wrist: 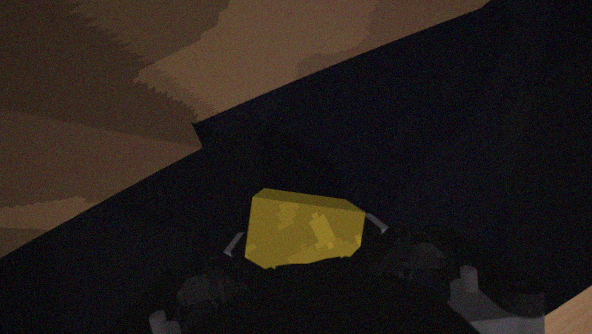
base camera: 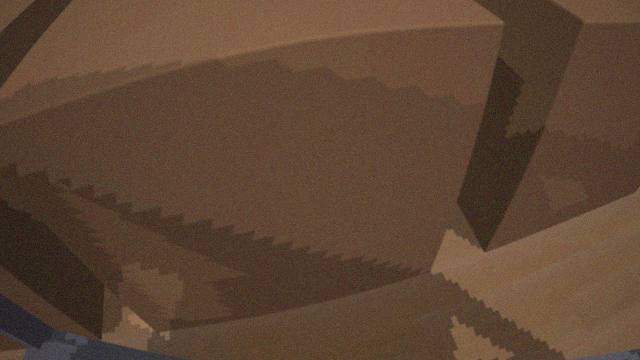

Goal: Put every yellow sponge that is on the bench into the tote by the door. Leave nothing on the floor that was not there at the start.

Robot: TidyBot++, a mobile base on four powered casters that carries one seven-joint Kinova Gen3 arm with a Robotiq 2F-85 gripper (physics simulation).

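Frame: origin at the arm's base, x ahead, y up, z right, level; millimetres.
Seen in the pictures: gripper, between the fingertips: (wrist: 305,235).
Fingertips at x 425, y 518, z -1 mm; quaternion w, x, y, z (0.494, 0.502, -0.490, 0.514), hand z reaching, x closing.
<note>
A point is followed by its place in that frame.
A yellow sponge (wrist: 295,245) {x 436, y 563, z -8 mm} lies on the black bench top (wrist: 440,130) {x 488, y 518, z 116 mm}, low in the middle of the wrist view. My gripper (wrist: 305,235) {x 425, y 518, z -1 mm} is open, with its fingertips spread on the left and right sides of the sponge. The near side of the sponge is hidden behind the dark gripper body. Whether the fingertips touch the sponge cannot be told. The tote does not show in either view. The gripper and the sponge do not show in the base camera view.
Brown boxes (wrist: 305,45) {x 543, y 562, z 15 mm} stand along the far edge of the bench top in the wrist view. In the base camera view a large brown box (base camera: 280,150) {x 245, y -190, z -43 mm} fills much of the frame close by, with a dark gap at its right. Wooden floor (base camera: 575,270) {x 276, y -396, z 260 mm} shows at lower right.
</note>
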